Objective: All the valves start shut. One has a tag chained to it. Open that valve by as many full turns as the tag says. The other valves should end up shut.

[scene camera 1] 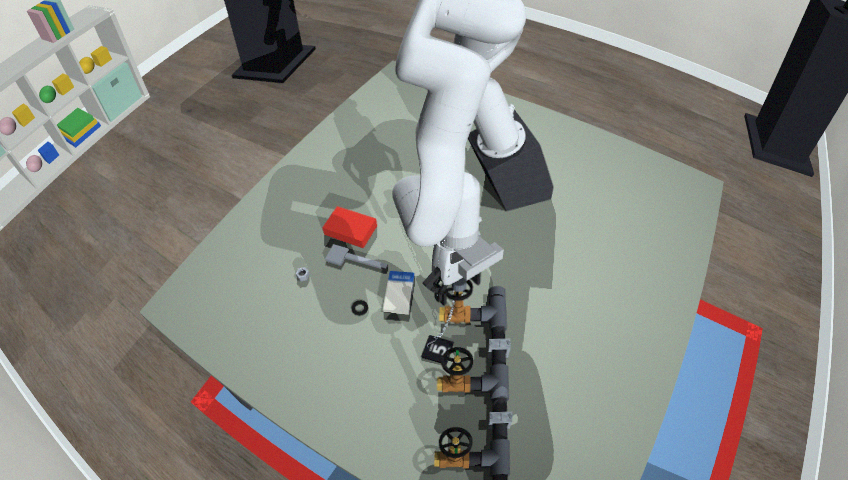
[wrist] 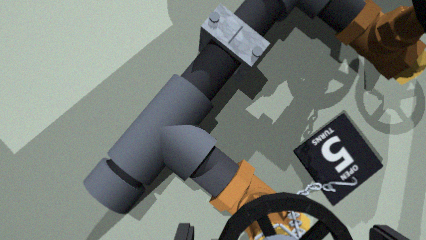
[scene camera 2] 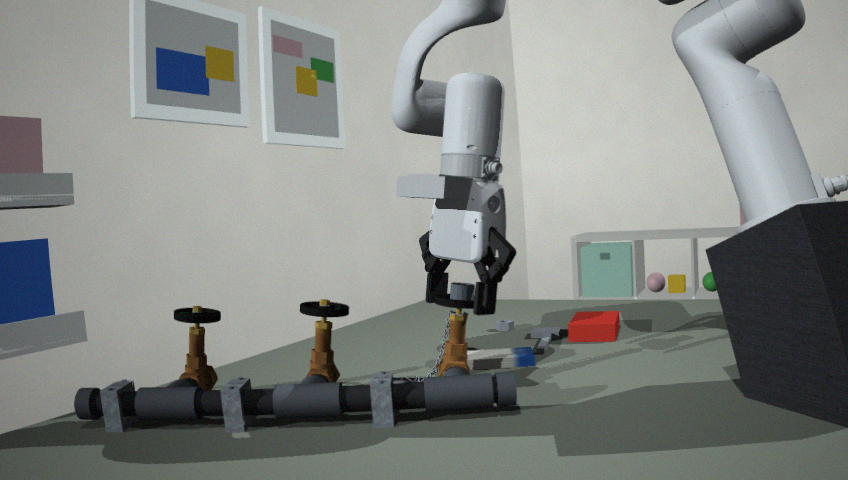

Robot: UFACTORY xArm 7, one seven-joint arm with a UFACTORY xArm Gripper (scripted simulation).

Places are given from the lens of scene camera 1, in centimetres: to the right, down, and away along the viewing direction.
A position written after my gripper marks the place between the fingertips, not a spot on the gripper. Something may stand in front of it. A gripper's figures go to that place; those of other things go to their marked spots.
my gripper (scene camera 1: 457,291): 7, 11, 111
red block (scene camera 1: 354,228): -18, -3, 133
